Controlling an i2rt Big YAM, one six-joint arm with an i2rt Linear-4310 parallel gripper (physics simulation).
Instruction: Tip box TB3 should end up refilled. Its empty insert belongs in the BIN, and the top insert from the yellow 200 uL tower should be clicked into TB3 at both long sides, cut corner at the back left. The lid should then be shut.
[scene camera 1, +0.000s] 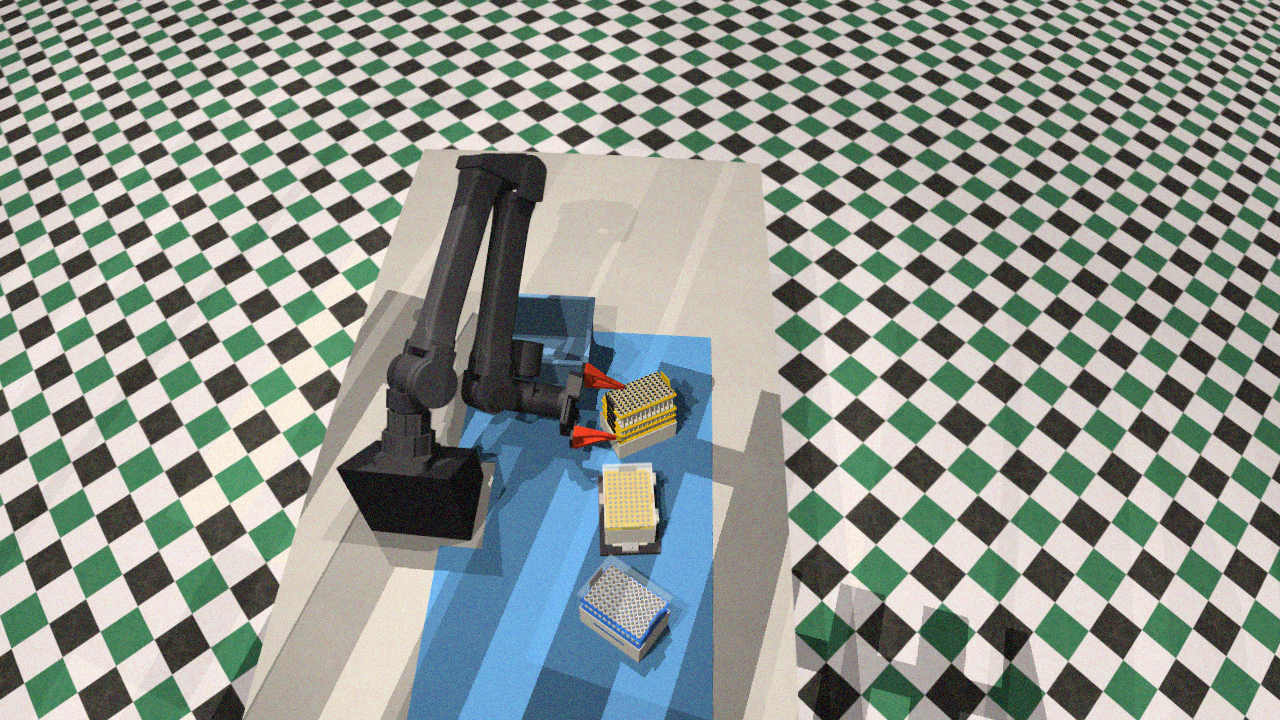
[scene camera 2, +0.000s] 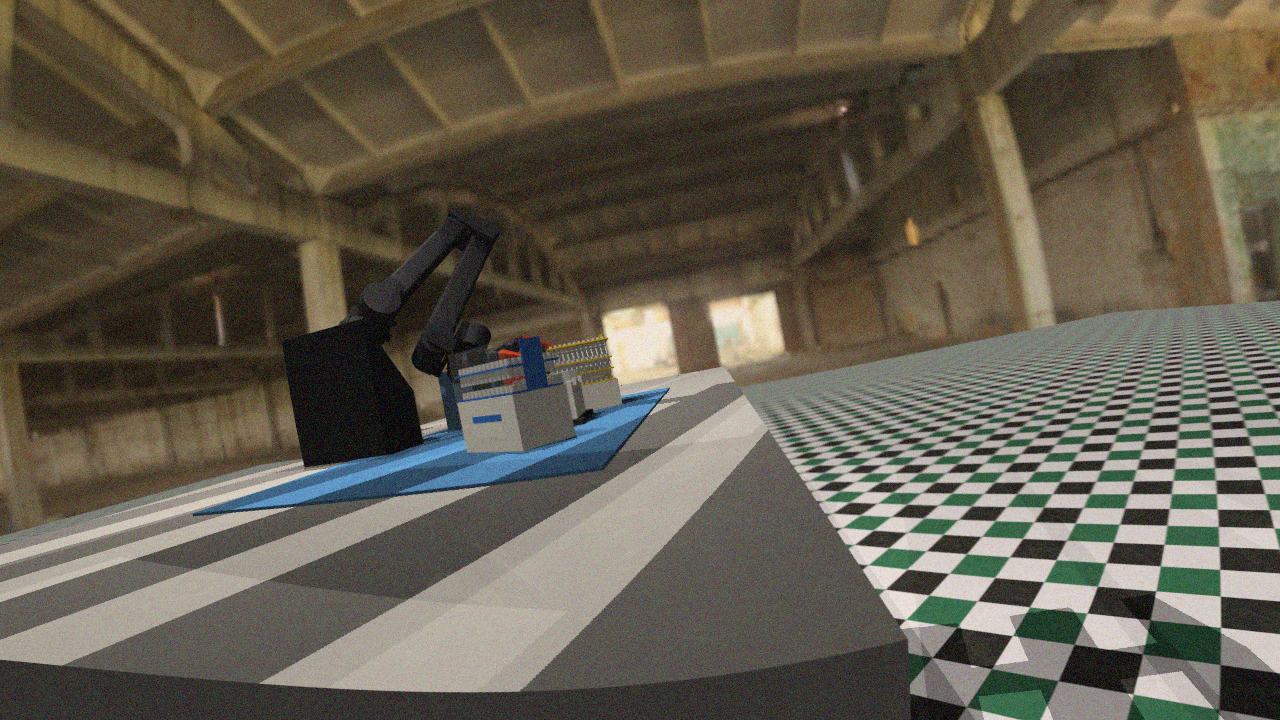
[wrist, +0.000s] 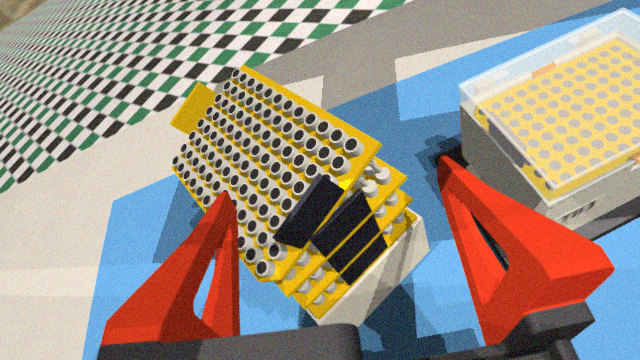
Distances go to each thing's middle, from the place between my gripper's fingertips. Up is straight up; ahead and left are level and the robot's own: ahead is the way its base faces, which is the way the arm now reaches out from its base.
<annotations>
I see my gripper 180 mm to the right of the blue bin (scene camera 1: 564, 324), 170 mm past it and 50 mm above it. Also, from my hand: blue-and-grey tip box (scene camera 2: 511, 395): 350 mm to the right, 40 mm below, 10 mm ahead.
</annotations>
